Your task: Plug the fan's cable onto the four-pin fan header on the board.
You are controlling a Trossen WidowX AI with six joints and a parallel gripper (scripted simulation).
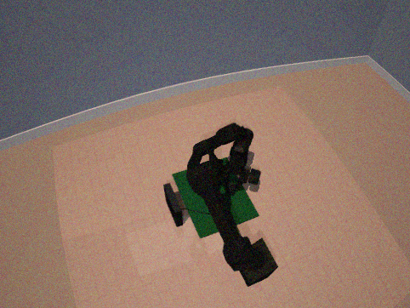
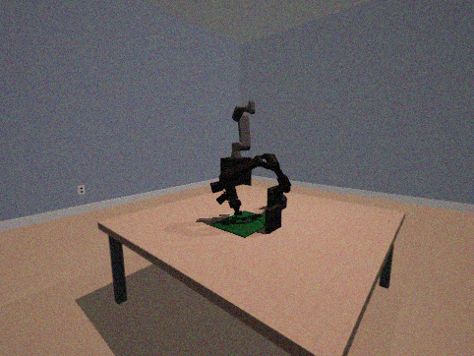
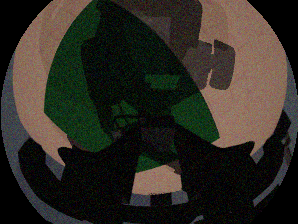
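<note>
Right now the pale fan header is 80 mm to the left of my gripper tip and 30 mm below it. From my gripper tip the other things lie so: black plug (10 mm to the left, 10 mm behind); dark fan (230 mm to the left, 30 mm above, 10 mm ahead); green circuit board (60 mm to the left, 50 mm below, 10 mm ahead).
</note>
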